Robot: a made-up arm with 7 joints.
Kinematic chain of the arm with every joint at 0, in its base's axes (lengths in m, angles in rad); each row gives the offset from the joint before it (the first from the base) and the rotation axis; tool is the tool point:
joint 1: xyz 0 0.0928 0 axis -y
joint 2: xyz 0 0.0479 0 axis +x
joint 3: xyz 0 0 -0.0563 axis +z
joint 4: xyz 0 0 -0.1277 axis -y
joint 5: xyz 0 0 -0.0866 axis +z
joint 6: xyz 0 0 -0.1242 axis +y
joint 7: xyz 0 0 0 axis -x
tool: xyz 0 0 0
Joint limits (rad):
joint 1: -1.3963..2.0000
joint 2: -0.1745..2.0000
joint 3: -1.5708..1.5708
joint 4: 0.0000..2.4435
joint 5: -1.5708..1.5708
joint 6: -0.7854..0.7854
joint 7: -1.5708..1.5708
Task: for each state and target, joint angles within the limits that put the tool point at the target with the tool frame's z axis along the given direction. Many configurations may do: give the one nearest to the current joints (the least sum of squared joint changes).
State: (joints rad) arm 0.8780 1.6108 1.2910 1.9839 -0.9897 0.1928 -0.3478
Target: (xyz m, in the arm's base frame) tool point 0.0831 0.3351 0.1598 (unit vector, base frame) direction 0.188 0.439 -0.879
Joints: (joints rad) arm 0.4525 1.3228 0.8097 1.6749 -1.1140 0.0906 -0.7248
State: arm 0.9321 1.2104 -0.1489 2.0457 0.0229 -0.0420 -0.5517
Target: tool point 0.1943 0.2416 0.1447 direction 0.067 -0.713 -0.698
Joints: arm 1.1694 0.7351 -0.0344 1.6925 0.2554 0.1686 -0.9694
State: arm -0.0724 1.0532 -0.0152 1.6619 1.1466 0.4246 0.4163
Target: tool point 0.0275 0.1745 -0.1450 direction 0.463 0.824 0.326
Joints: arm -0.7193 1.5736 -0.6646 2.3656 1.2210 0.4259 0.5983
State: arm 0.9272 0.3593 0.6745 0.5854 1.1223 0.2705 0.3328
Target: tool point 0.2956 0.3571 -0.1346 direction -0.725 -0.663 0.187
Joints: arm 1.0036 0.4792 0.7676 0.3033 1.1471 -0.0451 0.0362
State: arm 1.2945 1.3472 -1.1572 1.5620 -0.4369 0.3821 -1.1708
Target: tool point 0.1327 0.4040 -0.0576 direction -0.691 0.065 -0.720
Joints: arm 1.1064 1.8347 -1.5327 1.4160 -0.3289 0.4336 -1.2582
